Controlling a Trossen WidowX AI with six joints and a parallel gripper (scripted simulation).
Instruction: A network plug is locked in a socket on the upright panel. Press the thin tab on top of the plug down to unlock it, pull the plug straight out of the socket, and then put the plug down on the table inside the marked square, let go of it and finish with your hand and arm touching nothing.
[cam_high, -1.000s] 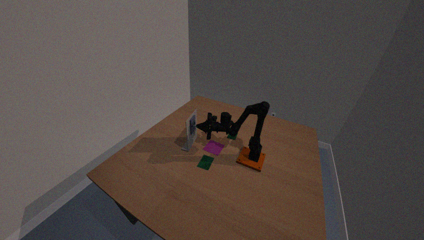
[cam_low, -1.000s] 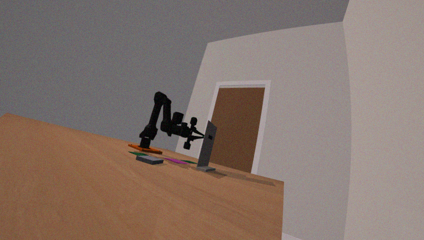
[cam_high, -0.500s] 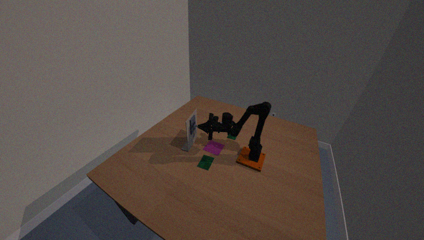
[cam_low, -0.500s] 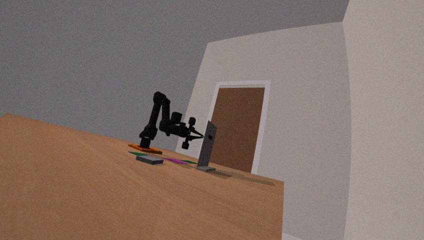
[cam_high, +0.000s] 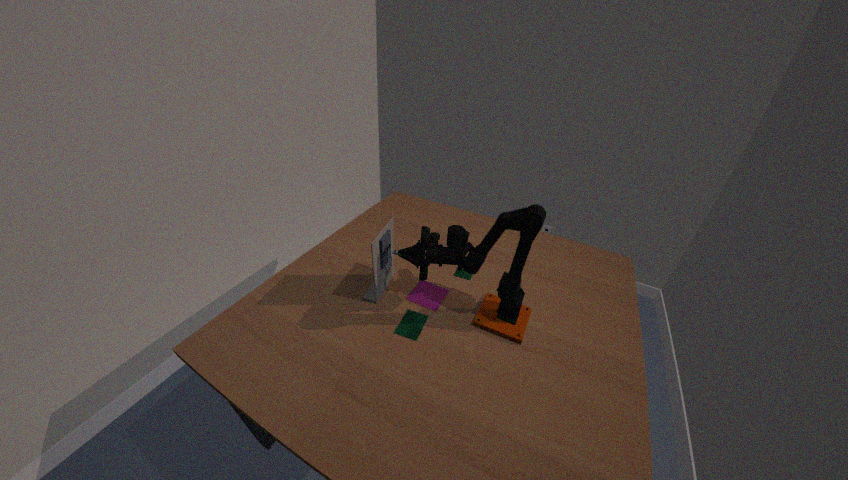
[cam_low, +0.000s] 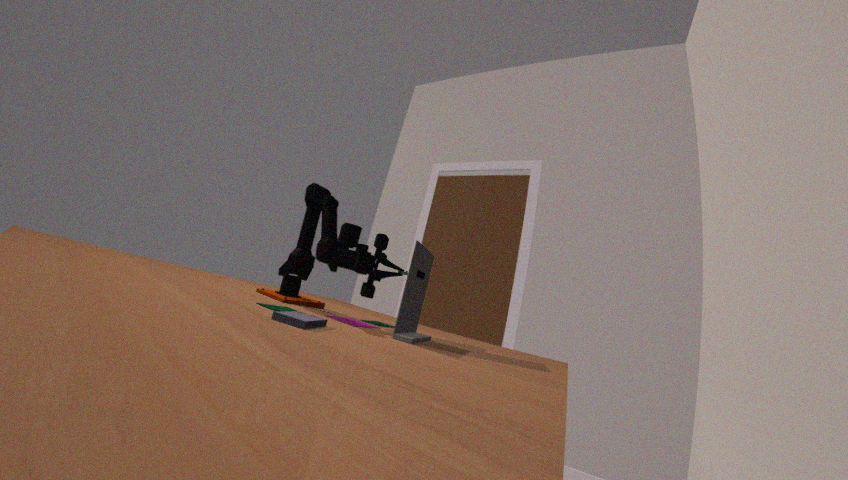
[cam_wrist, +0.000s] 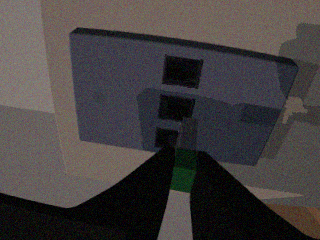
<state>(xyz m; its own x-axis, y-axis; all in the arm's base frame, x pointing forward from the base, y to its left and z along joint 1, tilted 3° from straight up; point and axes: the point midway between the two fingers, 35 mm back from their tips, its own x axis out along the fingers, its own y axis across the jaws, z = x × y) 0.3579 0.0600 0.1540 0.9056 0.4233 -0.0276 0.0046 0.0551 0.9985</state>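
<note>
Right now my gripper tip is 10 cm past the magenta marked square, 4 cm to the left of it and 17 cm above it. From my gripper tip the other things lie so: network plug: 1 cm ahead; then grey upright panel: 6 cm ahead, 1 cm to the left, 6 cm below; then flat grey block: 3 cm behind, 28 cm to the right, 17 cm below.
</note>
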